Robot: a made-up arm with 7 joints. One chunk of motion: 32 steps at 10 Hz.
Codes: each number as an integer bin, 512 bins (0 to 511) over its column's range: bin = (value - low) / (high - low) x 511, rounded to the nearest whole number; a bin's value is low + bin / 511 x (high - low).
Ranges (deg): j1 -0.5..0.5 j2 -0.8..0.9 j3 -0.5..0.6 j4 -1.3..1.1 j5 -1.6..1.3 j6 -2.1..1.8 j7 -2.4..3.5
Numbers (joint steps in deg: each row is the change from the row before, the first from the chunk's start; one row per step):
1: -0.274 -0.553 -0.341 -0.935 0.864 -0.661 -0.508
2: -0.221 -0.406 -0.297 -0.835 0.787 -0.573 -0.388
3: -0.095 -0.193 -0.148 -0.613 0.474 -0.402 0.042
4: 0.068 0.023 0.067 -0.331 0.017 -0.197 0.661
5: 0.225 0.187 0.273 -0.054 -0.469 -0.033 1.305
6: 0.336 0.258 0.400 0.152 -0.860 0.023 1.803
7: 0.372 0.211 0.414 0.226 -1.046 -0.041 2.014
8: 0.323 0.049 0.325 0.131 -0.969 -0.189 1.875
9: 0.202 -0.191 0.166 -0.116 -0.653 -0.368 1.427
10: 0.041 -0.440 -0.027 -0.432 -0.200 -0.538 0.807
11: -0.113 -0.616 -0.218 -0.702 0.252 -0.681 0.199
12: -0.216 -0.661 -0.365 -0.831 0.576 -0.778 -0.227
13: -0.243 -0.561 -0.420 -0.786 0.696 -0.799 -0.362
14: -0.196 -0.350 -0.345 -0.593 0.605 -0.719 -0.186
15: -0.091 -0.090 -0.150 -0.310 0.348 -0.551 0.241
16: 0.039 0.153 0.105 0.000 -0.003 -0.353 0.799
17: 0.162 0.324 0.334 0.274 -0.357 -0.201 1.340
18: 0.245 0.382 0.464 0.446 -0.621 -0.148 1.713
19: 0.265 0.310 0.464 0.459 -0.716 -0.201 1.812
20: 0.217 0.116 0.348 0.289 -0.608 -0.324 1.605
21: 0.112 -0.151 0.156 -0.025 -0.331 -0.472 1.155
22: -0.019 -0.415 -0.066 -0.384 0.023 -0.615 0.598
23: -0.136 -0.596 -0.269 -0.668 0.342 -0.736 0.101
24: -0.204 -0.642 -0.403 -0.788 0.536 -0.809 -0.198
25: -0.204 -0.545 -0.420 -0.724 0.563 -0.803 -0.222
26: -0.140 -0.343 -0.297 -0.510 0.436 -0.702 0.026
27: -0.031 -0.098 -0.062 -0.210 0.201 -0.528 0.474
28: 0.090 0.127 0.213 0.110 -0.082 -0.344 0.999
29: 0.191 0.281 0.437 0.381 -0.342 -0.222 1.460
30: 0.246 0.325 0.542 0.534 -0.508 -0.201 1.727
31: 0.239 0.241 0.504 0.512 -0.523 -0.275 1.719
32: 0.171 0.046 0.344 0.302 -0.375 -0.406 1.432
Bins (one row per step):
1: 115 74 74 78 434 189 164
2: 143 118 94 99 421 200 174
3: 207 182 164 146 365 222 212
4: 290 247 263 206 285 249 265
5: 370 297 359 265 199 271 321
6: 427 318 418 309 130 278 364
7: 446 304 425 325 98 270 382
8: 421 255 383 305 111 250 370
9: 359 183 309 252 167 227 331
10: 276 108 220 185 247 205 278
11: 198 55 131 127 326 186 225
12: 145 42 63 100 383 173 188
13: 131 72 37 109 405 170 177
14: 155 135 72 151 389 181 192
15: 209 213 163 211 343 203 229
16: 275 286 281 277 281 229 277
17: 338 338 387 335 219 249 324
18: 381 355 448 372 173 256 356
19: 391 334 448 375 156 249 365
20: 366 275 394 338 175 233 347
21: 313 195 305 271 224 213 308
22: 246 116 202 195 286 195 260
23: 186 61 107 135 342 179 217
24: 151 47 45 109 376 169 191
25: 151 77 37 123 381 170 189
26: 184 137 94 168 359 183 210
27: 240 211 203 232 317 206 249
28: 301 279 331 300 267 230 294
29: 353 325 435 358 222 246 334
30: 381 338 484 390 192 249 357
31: 378 313 466 386 190 239 357
32: 343 254 392 341 216 222 332

